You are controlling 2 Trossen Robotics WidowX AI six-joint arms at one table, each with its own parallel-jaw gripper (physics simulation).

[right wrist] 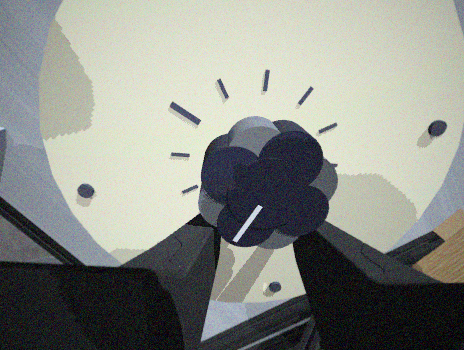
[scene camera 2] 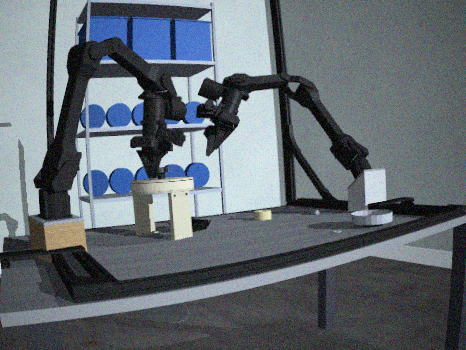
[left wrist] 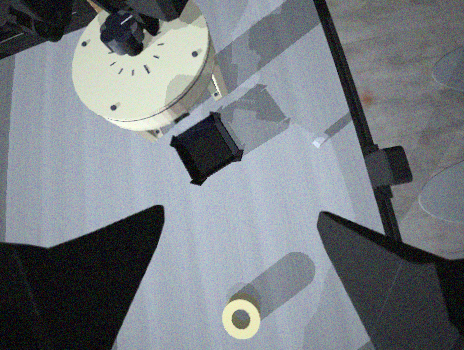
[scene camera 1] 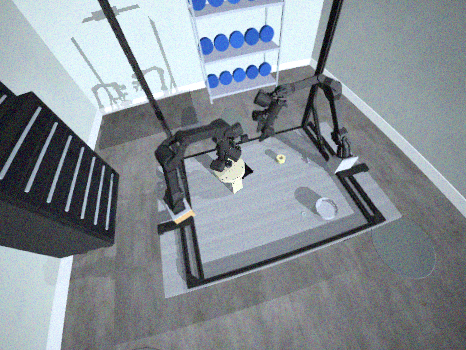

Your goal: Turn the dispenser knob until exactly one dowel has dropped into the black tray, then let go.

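Where they show: left gripper, fingertip midpoint: (scene camera 2: 210,152) (left wrist: 242,216) (scene camera 1: 258,137); right gripper, fingertip midpoint: (scene camera 2: 152,178) (left wrist: 143,28) (scene camera 1: 224,165); left arm's base, origin of the base link: (scene camera 2: 365,177) (scene camera 1: 343,156); right arm's base, origin of the base link: (scene camera 2: 54,216) (scene camera 1: 177,207).
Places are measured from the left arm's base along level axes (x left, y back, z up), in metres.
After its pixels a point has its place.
Note:
The pale round dispenser (scene camera 1: 234,174) @[x -0.031, y -0.612, z 0.044 m] (scene camera 2: 162,186) @[x -0.011, y -0.652, z 0.029 m] (left wrist: 140,92) @[x -0.092, y -0.573, z 0.044 m] (right wrist: 300,45) @[x -0.055, y -0.601, z 0.044 m] stands on legs, with tick marks round its dark lobed knob (left wrist: 119,34) @[x -0.090, y -0.618, z 0.073 m] (right wrist: 270,175) @[x -0.084, y -0.623, z 0.073 m]. My right gripper (scene camera 2: 157,174) @[x -0.100, y -0.649, z 0.047 m] (right wrist: 256,215) @[x -0.100, y -0.649, z 0.047 m] is shut on the knob from above. In the right wrist view the knob's white line slants to the lower left, and the thick tick is at its upper left. The black tray (scene camera 1: 247,171) @[x -0.122, y -0.521, z -0.099 m] (left wrist: 204,146) @[x -0.116, y -0.555, z -0.099 m] sits on the table beside the dispenser. Its inside is dark; no dowel can be made out in it. My left gripper (scene camera 2: 210,150) @[x -0.184, y -0.440, z 0.105 m] (left wrist: 242,216) @[x -0.184, y -0.440, z 0.105 m] is open and empty, high above the table.
A yellow ring (scene camera 2: 262,215) @[x -0.122, y -0.317, z -0.086 m] (left wrist: 229,320) @[x -0.128, y -0.303, z -0.076 m] lies on the table right of the tray in scene camera 2. A white round dish (scene camera 1: 327,217) @[x 0.267, y -0.216, z -0.091 m] (scene camera 2: 372,219) @[x 0.263, y -0.243, z -0.078 m] is farther right. A small white piece (left wrist: 318,142) @[x -0.288, y -0.525, z -0.085 m] lies near the back rail. A storage shelf (scene camera 1: 242,52) stands behind.

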